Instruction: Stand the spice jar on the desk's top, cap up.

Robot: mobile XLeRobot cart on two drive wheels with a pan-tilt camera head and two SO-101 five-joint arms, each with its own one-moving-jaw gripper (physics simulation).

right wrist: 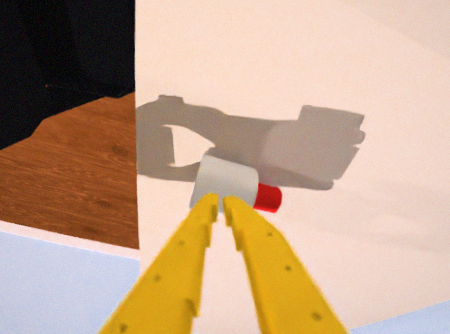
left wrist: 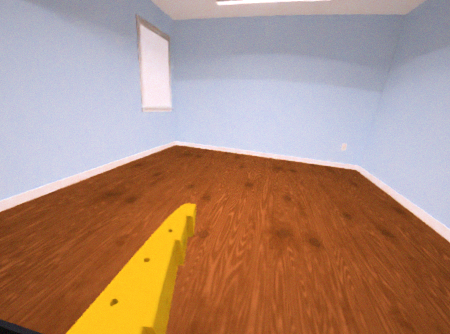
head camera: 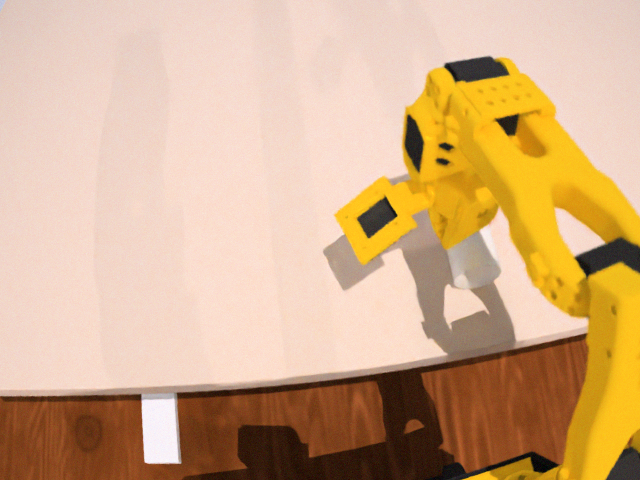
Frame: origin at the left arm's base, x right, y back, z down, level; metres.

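Where they show: left hand, tool point: (left wrist: 195,215); right hand, tool point: (right wrist: 217,204) (head camera: 445,240).
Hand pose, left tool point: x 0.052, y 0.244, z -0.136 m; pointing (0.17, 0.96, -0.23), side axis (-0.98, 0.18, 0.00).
Note:
After its pixels a point has its place.
The spice jar (head camera: 474,264) {x 0.316, y -0.233, z 0.012 m} (right wrist: 230,175) {x 0.305, y -0.254, z 0.024 m}, white with a red cap (right wrist: 268,198) {x 0.321, y -0.289, z 0.024 m}, lies on its side on the desk's top (head camera: 232,310) {x 0.112, y -0.258, z 0.054 m} (right wrist: 390,270) {x 0.478, y -0.588, z 0.055 m}. Its base faces the near edge in the head view, where my right gripper hides the cap. In the right wrist view the cap points to the right. My right gripper (head camera: 446,243) (right wrist: 221,200) {x 0.288, y -0.244, z -0.019 m} is shut and empty, its tips together; they overlap the jar's lower side in the right wrist view, and the gap between tips and jar is hard to judge. My left gripper (left wrist: 190,206) shows one notched jaw, so it is fully open, away from the desk.
The desk's curved near edge (head camera: 289,382) {x 0.148, y -0.188, z 0.071 m} runs below the jar in the head view, with a white leg (head camera: 161,428) under it and wooden floor (head camera: 87,434) {x -0.372, y -0.339, z 0.774 m} beyond. A black shape (right wrist: 60,50) stands beside the desk in the right wrist view. The left wrist view shows floor (left wrist: 260,250) {x -0.145, y 1.177, z 0.774 m} and blue walls (left wrist: 275,90) {x -0.367, y 3.715, z -0.500 m}.

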